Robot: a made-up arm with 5 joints.
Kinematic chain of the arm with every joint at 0, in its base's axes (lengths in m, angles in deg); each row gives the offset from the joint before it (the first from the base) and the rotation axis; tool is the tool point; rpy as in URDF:
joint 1: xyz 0.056 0 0.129 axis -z
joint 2: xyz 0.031 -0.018 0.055 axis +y
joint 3: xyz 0.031 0 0.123 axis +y
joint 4: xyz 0.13 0 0.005 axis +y
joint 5: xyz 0.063 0.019 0 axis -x
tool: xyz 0 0 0 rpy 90 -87.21 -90
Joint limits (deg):
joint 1: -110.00..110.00
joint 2: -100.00..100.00
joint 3: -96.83..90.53
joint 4: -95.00..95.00
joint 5: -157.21..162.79
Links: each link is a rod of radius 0.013 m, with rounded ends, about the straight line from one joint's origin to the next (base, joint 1, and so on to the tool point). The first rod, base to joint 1, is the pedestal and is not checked.
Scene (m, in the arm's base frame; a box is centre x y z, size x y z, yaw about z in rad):
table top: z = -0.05
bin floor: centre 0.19 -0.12 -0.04 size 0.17 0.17 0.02 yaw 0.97
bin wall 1: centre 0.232 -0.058 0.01 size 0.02 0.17 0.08 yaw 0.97
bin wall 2: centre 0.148 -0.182 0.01 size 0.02 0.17 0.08 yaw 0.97
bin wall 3: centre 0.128 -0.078 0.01 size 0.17 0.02 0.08 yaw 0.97
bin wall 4: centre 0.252 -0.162 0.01 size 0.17 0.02 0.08 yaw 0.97
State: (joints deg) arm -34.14 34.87 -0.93 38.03 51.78
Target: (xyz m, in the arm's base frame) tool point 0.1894 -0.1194 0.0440
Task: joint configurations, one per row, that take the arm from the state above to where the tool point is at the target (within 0.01 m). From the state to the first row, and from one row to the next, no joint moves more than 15 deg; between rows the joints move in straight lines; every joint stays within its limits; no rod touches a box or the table.
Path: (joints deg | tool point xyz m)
1: -21.42 34.06 3.23 40.88 51.78 | 0.2837 0.0904 0.1321
2: -8.71 33.26 7.39 43.74 51.78 | 0.2856 0.0362 0.1263
3: 4.01 32.45 11.55 46.59 51.78 | 0.2750 -0.0144 0.1215
4: 16.72 31.65 15.71 49.44 51.78 | 0.2538 -0.0584 0.1176
5: 29.44 30.84 19.87 52.30 51.78 | 0.2243 -0.0938 0.1149
6: 42.15 30.03 24.02 55.15 51.78 | 0.1894 -0.1194 0.1132
7: 42.15 43.78 18.31 47.37 51.78 | 0.1922 -0.1219 0.0794
8: 42.15 57.53 12.61 39.58 51.78 | 0.1894 -0.1194 0.0440

